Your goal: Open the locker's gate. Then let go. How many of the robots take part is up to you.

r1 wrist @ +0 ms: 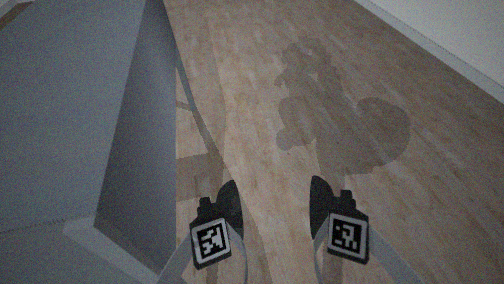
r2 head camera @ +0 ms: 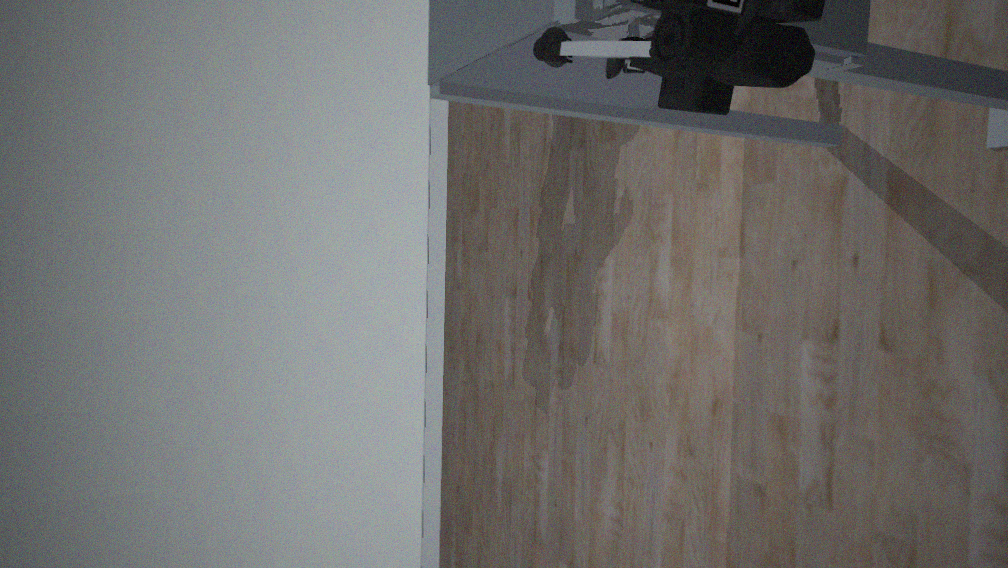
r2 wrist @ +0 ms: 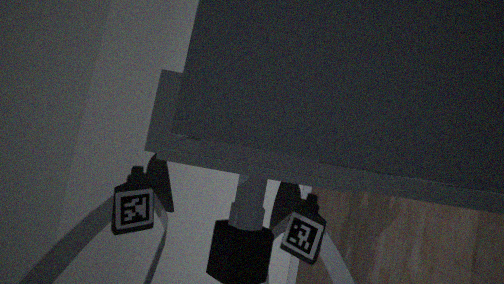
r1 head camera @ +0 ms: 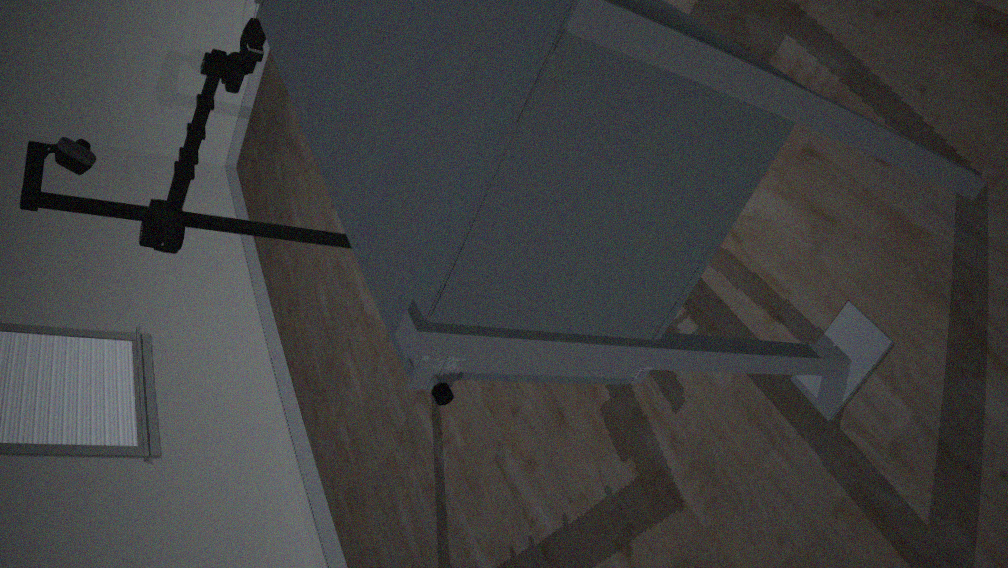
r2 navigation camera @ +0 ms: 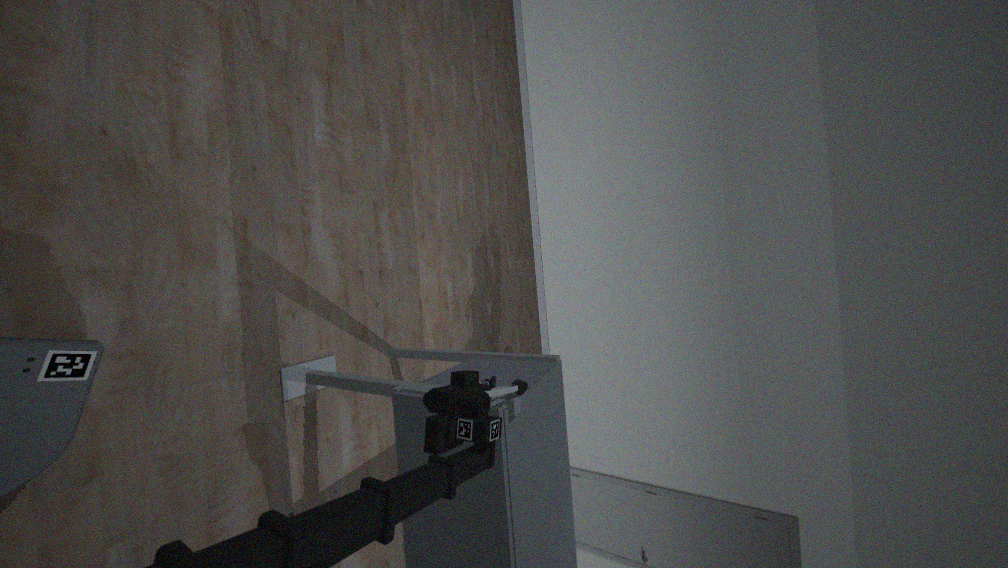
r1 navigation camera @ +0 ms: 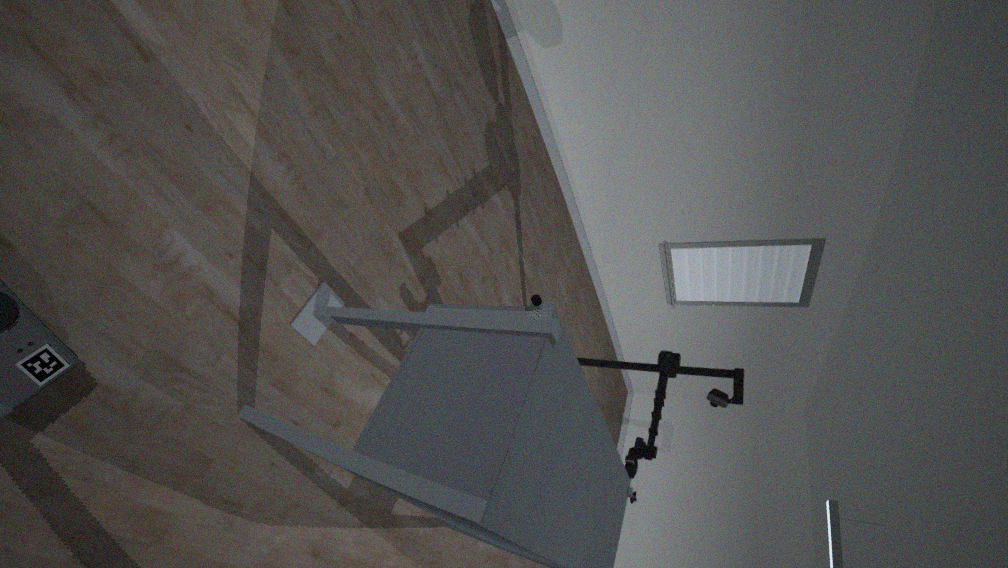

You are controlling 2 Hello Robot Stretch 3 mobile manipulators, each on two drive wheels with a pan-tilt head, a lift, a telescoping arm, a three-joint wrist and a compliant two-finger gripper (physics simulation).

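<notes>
The grey locker stands near the wall on legs. A dark grey panel fills much of the r2 wrist view; a black knob on a grey shaft sticks out by its edge. A black knob also shows at a locker corner in r1's views. My r2 gripper is open, one finger on each side of the knob, near the panel edge. My r1 gripper is open and empty, over the floor beside the locker. I cannot tell how far the gate stands open.
A flat white plate lies on the floor by a locker leg. r2's thin mast rises behind the locker in r1's views. A framed window is on the wall.
</notes>
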